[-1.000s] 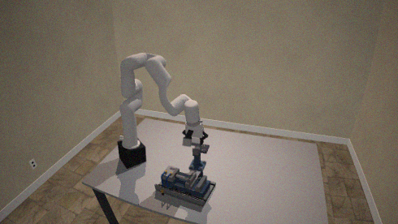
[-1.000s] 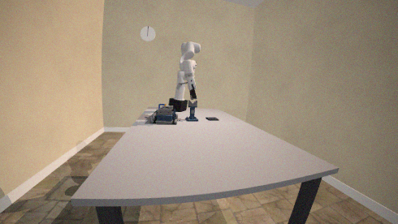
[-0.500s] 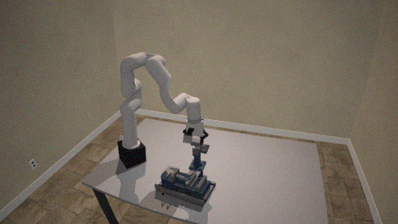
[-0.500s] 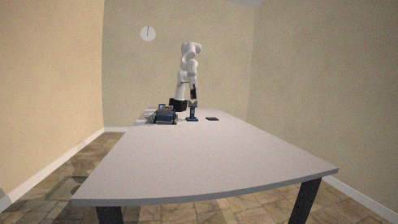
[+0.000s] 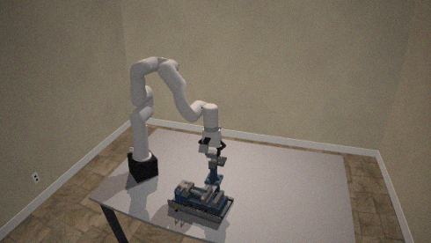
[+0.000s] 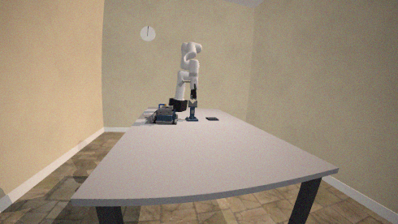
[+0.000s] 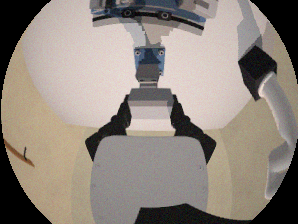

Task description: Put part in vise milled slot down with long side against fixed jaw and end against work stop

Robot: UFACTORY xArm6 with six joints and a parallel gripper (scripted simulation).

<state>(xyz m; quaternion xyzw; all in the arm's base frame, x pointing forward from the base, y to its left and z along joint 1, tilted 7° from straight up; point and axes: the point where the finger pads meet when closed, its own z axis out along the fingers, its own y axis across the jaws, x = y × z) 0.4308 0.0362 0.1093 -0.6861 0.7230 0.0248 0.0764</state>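
The part lies 20 mm below my hand. Round my hand: vise (10 mm behind, 210 mm to the right, 160 mm below); then dark infeed plate (10 mm behind, 180 mm to the left, 190 mm below).
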